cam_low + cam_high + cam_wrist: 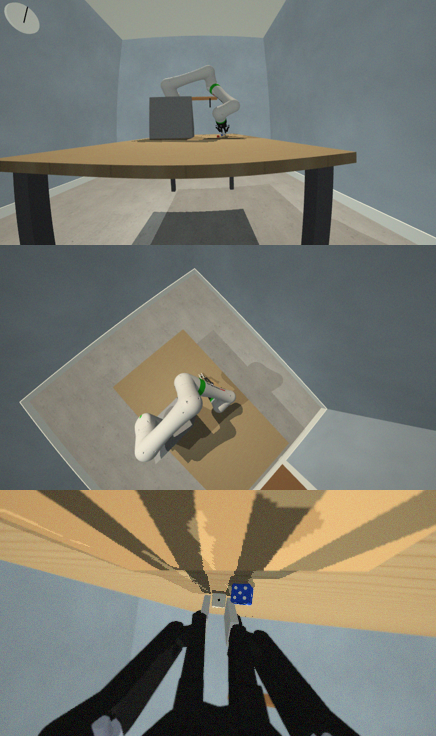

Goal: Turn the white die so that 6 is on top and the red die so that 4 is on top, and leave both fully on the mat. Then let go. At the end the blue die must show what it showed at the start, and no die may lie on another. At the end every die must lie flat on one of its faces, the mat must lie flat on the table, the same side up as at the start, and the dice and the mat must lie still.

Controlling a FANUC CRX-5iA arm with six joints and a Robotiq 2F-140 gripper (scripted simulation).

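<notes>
My gripper is now 2 cm to the right of the white die and 2 cm above it. The rest, counted from my hand: blue die: 4 cm to the right, 2 cm below, 2 cm behind; then red die: 28 cm to the right, 6 cm behind, 2 cm below; then tan mat: 16 cm to the right, 3 cm below, 1 cm ahead.
</notes>
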